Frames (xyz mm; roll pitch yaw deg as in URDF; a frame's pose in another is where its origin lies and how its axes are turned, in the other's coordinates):
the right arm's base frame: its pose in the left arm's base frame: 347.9 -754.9 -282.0 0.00 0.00 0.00
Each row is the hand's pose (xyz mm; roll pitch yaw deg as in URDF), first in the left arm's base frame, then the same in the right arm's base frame.
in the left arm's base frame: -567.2 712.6 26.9 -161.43 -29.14 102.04
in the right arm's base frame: -915.1 1467.5 308.9 -161.43 -29.14 102.04
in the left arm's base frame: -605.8 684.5 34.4 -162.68 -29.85 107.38
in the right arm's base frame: -953.7 1439.4 316.4 -162.68 -29.85 107.38
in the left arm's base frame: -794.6 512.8 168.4 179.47 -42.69 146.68
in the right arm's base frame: -1142.5 1267.7 450.4 179.47 -42.69 146.68
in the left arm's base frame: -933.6 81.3 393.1 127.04 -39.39 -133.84
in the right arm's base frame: -1281.5 836.2 675.1 127.04 -39.39 -133.84
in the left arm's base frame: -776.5 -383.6 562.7 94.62 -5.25 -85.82
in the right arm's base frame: -1124.4 371.3 844.7 94.62 -5.25 -85.82
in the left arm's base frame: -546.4 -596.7 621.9 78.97 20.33 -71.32
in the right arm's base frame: -894.3 158.2 903.9 78.97 20.33 -71.32
